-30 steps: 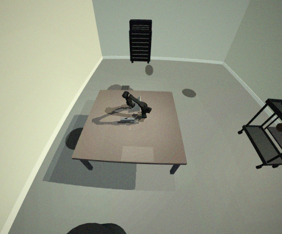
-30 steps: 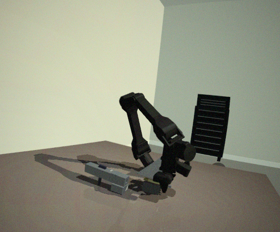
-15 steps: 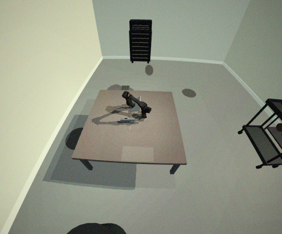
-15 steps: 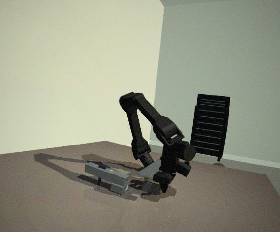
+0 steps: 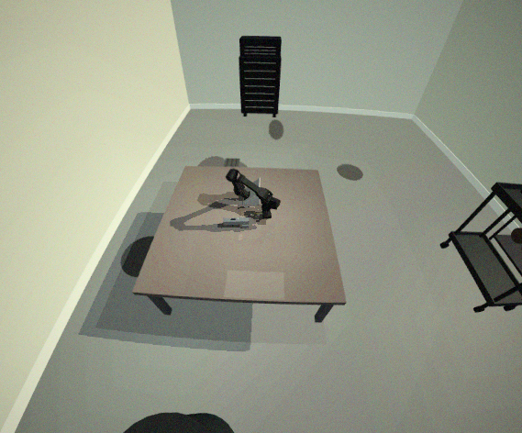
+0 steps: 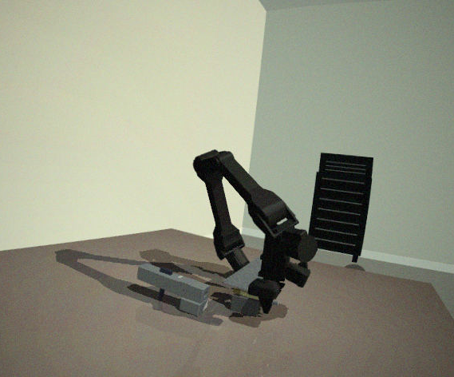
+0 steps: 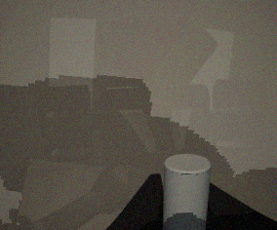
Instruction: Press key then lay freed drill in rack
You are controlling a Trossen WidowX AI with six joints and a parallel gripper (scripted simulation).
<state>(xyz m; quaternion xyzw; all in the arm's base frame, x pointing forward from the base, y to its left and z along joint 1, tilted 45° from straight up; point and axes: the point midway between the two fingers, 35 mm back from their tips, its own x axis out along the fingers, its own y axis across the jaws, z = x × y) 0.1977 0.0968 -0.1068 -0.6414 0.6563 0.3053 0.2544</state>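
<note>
The grey block is 50 mm to the right of my gripper tip and 10 mm above it. Also, from my gripper tip: housing block 90 mm ahead, 210 mm to the right, 40 mm above; dark blue t-shaped key 90 mm ahead, 240 mm to the right, 40 mm above.
</note>
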